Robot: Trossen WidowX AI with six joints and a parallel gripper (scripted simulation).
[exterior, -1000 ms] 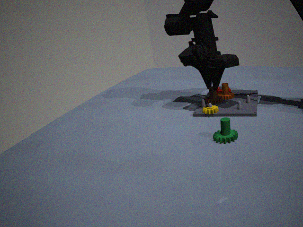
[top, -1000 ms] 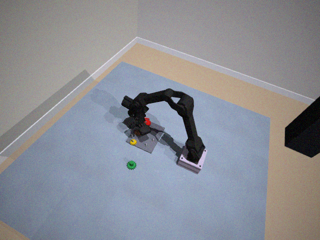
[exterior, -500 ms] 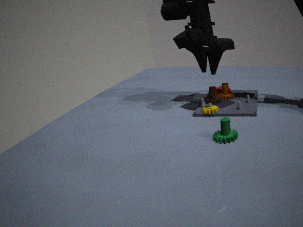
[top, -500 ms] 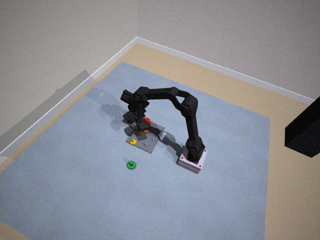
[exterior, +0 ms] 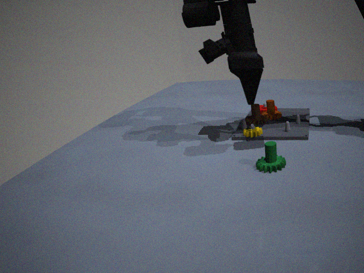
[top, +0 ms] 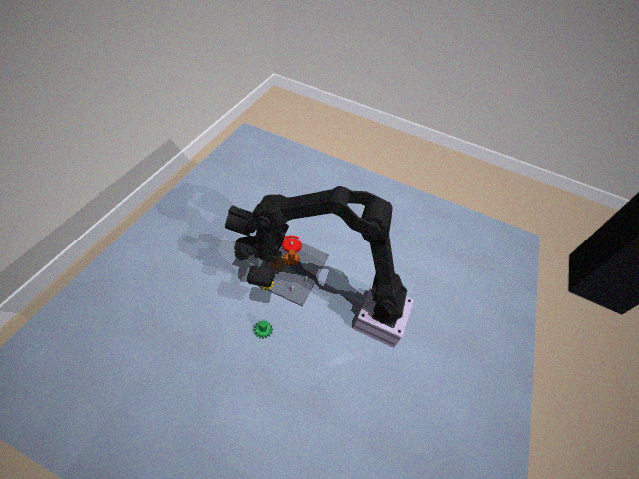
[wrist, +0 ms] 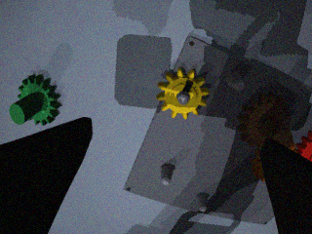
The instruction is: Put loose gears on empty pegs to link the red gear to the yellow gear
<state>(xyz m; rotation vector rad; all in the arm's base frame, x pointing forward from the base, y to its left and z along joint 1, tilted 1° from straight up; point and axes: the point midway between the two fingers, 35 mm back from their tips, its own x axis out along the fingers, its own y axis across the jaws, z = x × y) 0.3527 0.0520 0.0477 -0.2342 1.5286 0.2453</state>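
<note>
My gripper tip is 60 mm past the green gear, 120 mm to the right of it and 70 mm above it. From my gripper tip the other things lie so: yellow gear: 70 mm below; then orange gear: 20 mm behind, 120 mm to the right, 60 mm below; then red gear: 10 mm ahead, 170 mm to the right, 70 mm below.
</note>
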